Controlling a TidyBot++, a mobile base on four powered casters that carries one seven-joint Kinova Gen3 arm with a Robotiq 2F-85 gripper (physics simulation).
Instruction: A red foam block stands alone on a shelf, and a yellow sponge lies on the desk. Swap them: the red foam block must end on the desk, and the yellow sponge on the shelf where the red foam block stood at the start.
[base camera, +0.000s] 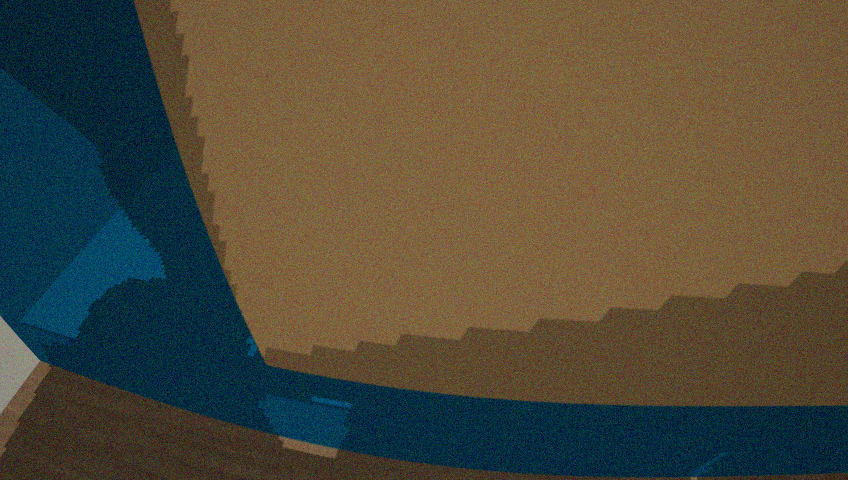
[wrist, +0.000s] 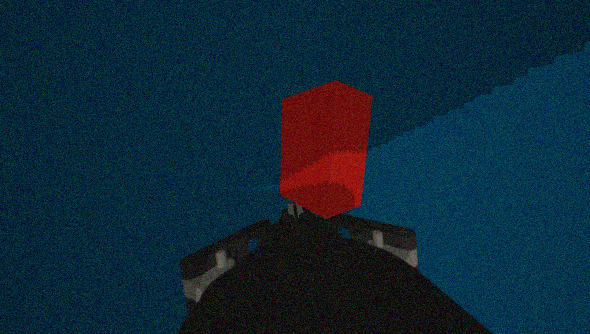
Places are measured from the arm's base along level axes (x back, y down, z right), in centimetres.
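Where they show: gripper, fingertip midpoint: (wrist: 295, 212).
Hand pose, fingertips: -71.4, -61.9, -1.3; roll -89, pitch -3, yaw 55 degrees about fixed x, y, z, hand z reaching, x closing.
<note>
Things, the pixels of their centre, and the offset from my fingertips, as dx, dy, dz. "*": a spot on its surface instead. Level surfaces: height alone.
- red foam block at the middle of its body: (wrist: 320, 151) +4.0, +0.3, +6.3
- brown wood-like surface at its surface level: dy +101.6
- pale patch at a spot on its surface: (base camera: 11, 368) * +41.0, +99.2, -44.6
The red foam block (wrist: 325, 135) stands upright in the middle of the wrist view, against a blue surface, with a band of light across its lower part. My gripper (wrist: 295, 212) is shut with nothing between its fingertips. The fingertips show just below the block's lower left edge; whether they touch it I cannot tell. The gripper does not show in the base camera view. The yellow sponge does not show in either view.
In the base camera view a large tan surface (base camera: 505, 166) fills most of the picture, bordered by blue surfaces (base camera: 535, 434) at the left and below. A brown wood-like surface (base camera: 148, 440) and a pale patch (base camera: 11, 368) show at the lower left.
</note>
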